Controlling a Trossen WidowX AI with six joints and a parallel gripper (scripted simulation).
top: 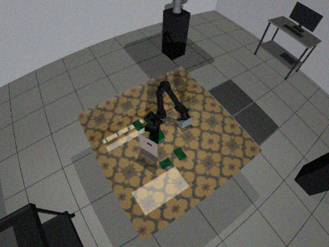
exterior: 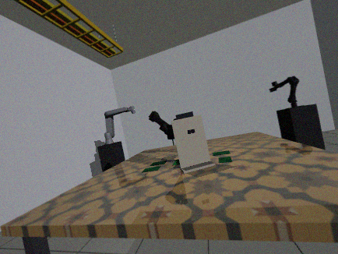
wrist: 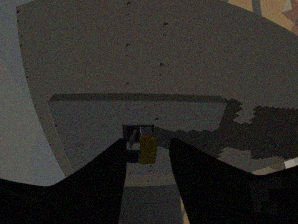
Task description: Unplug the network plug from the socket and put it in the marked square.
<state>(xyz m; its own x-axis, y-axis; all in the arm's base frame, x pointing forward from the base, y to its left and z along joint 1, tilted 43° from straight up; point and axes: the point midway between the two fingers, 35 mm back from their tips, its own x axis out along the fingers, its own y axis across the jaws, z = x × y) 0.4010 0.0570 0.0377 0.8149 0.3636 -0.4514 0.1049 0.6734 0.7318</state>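
Now: the yellowish network plug 10 mm ahead of my gripper tip. From my gripper tip the other things lie so: pale upright panel (20 mm ahead, 10 mm to the left, 70 mm below); green square (130 mm behind, 80 mm to the right, 190 mm below).
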